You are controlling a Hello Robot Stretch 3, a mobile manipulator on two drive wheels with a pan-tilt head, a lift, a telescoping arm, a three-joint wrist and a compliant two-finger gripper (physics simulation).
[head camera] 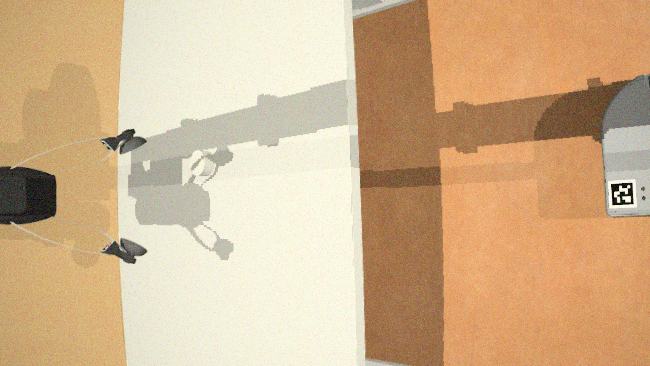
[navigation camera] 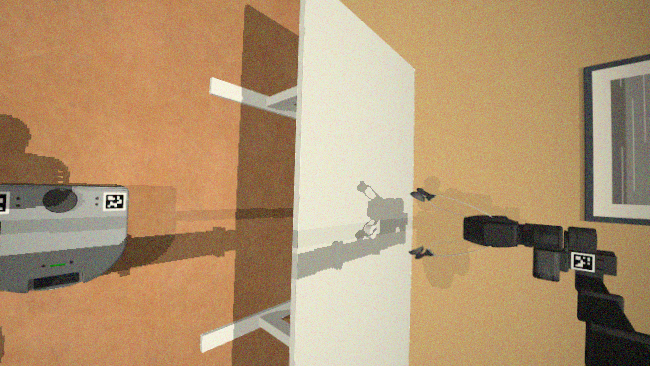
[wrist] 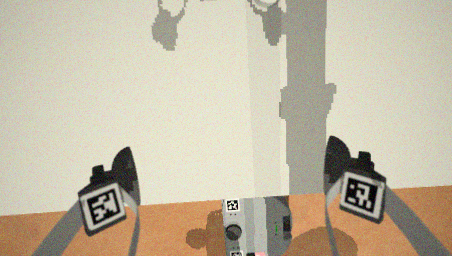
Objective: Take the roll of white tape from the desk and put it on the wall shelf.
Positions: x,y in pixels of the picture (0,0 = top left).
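Labels:
I find my gripper in the navigation camera view [409,222], and the head camera view and the wrist view show it too. On my gripper, [head camera: 130,249] and [wrist: 123,201] are the same spot. There is also a white desk, where [head camera: 265,254] and [navigation camera: 342,184] come to one and the same spot.

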